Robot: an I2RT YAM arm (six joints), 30 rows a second.
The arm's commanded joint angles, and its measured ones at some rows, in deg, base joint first. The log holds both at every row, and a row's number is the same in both.
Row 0, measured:
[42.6 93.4 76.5 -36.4 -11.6 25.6]
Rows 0 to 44, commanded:
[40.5 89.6 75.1 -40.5 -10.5 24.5]
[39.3 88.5 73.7 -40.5 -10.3 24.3]
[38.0 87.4 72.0 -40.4 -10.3 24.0]
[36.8 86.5 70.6 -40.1 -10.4 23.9]
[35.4 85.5 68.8 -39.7 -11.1 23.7]
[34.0 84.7 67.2 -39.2 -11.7 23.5]
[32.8 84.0 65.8 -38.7 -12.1 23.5]
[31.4 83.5 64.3 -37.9 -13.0 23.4]
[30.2 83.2 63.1 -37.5 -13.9 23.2]
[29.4 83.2 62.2 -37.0 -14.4 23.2]
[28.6 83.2 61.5 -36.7 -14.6 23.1]
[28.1 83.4 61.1 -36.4 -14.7 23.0]
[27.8 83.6 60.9 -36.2 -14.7 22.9]
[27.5 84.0 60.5 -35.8 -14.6 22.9]
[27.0 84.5 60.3 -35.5 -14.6 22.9]
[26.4 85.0 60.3 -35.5 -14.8 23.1]
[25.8 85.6 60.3 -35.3 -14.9 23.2]
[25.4 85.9 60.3 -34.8 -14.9 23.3]
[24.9 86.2 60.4 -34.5 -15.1 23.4]
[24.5 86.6 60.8 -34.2 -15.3 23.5]
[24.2 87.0 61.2 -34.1 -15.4 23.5]
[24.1 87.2 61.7 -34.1 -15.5 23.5]
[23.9 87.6 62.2 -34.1 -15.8 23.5]
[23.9 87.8 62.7 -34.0 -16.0 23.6]
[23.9 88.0 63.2 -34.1 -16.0 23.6]
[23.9 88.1 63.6 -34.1 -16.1 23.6]
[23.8 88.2 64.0 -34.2 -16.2 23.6]
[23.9 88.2 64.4 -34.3 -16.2 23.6]
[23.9 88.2 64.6 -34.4 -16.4 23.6]
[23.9 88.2 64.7 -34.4 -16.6 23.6]
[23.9 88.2 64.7 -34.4 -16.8 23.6]
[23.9 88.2 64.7 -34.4 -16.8 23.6]
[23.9 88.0 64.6 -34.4 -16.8 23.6]
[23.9 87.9 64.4 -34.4 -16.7 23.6]
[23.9 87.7 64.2 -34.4 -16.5 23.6]
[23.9 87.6 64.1 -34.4 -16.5 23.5]
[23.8 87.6 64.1 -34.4 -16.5 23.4]
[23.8 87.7 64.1 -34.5 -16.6 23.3]
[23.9 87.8 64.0 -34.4 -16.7 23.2]
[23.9 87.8 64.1 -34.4 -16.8 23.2]
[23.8 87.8 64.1 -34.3 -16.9 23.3]
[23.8 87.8 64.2 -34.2 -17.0 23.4]
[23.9 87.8 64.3 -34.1 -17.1 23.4]
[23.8 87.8 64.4 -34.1 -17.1 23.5]
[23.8 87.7 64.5 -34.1 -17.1 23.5]
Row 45, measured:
[24.1 87.9 63.1 -33.6 -16.6 23.8]
